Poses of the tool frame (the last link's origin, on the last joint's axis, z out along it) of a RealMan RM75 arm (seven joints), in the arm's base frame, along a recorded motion.
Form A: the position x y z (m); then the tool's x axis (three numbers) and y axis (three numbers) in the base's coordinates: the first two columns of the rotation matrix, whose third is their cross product.
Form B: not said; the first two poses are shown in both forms.
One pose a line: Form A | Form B
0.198 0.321 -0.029 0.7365 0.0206 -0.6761 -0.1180 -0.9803 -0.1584 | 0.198 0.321 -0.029 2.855 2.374 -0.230
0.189 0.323 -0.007 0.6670 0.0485 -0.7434 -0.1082 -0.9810 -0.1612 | 0.189 0.323 -0.007 2.892 2.277 -0.213
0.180 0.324 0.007 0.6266 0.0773 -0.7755 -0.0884 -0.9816 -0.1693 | 0.180 0.324 0.007 2.920 2.225 -0.215
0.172 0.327 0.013 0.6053 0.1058 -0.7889 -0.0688 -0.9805 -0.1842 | 0.172 0.327 0.013 2.936 2.197 -0.229
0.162 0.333 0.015 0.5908 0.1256 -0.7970 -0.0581 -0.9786 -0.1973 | 0.162 0.333 0.015 2.942 2.178 -0.243
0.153 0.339 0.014 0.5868 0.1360 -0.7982 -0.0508 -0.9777 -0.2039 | 0.153 0.339 0.014 2.946 2.173 -0.250
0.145 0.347 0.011 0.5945 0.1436 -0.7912 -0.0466 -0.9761 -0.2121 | 0.145 0.347 0.011 2.941 2.182 -0.262
